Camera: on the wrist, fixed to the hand. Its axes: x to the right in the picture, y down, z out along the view.
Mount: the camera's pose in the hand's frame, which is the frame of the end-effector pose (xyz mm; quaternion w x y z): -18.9 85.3 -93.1 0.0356 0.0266 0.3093 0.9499
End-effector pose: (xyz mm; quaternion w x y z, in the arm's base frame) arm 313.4 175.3 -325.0 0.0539 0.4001 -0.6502 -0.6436
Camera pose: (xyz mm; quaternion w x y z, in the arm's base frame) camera 342.1 99.9 -226.1 0.8038 -0.4029 -0.4037 0.1693
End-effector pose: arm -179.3 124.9 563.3 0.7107 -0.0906 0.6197 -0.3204
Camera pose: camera -237.9 227.0 513.9 0.1404 0.7035 0.3194 0.6192
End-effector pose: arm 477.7 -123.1 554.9 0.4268 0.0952 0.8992 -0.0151
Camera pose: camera 433.9 -32.3 633.2 0.2511 -0.8736 -0.0732 -0.4104
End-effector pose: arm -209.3 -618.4 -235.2 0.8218 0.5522 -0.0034 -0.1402
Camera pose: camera -193.2 -499.6 -191.2 0.1488 0.0817 -0.2742 0.9466
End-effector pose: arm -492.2 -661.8 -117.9 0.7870 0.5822 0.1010 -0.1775
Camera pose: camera -471.2 -548.0 -64.0 0.1499 0.1925 -0.3107 0.9186
